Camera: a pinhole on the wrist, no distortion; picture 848 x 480 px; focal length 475.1 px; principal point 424.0 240.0 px. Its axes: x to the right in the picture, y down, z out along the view. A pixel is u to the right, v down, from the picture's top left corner.
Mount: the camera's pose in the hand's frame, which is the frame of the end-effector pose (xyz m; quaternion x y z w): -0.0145 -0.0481 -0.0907 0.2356 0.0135 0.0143 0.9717
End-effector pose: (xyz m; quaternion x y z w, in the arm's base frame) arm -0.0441 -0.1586 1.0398 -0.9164 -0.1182 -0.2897 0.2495
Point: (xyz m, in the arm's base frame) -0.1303 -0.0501 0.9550
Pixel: 130 359
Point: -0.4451 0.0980 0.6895
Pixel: outside the picture
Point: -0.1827 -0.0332 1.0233
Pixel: 61 95
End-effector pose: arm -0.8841 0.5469 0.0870 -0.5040 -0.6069 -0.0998 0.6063
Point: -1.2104 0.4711 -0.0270
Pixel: 107 204
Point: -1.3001 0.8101 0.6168
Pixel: 813 100
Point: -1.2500 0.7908 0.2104
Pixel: 551 303
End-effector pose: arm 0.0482 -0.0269 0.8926 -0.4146 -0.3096 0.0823 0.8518
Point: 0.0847 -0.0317 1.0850
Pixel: 739 196
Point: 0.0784 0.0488 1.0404
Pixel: 774 436
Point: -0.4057 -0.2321 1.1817
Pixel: 109 95
